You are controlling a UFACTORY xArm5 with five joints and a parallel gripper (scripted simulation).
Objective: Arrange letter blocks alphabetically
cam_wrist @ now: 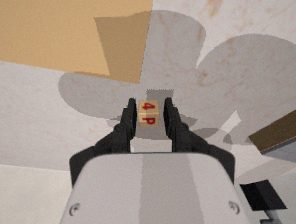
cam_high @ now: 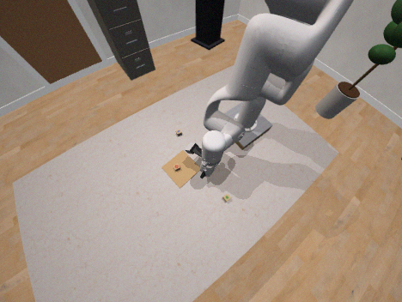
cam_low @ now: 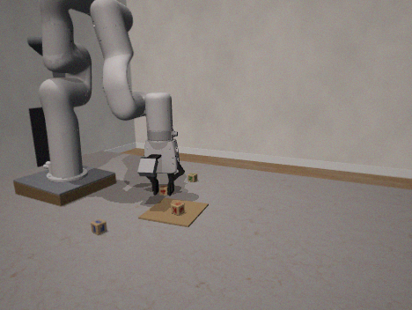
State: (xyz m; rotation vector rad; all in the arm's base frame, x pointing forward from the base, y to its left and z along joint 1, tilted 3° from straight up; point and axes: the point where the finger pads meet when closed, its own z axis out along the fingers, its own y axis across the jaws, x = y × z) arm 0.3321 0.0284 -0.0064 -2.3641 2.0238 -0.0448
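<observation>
Now: hand 8 cm short of the tan mat, 11 cm to the left of it and 2 cm above it. Also, from my hand: blue-lettered block (5 cm behind, 26 cm to the right, 1 cm below).
</observation>
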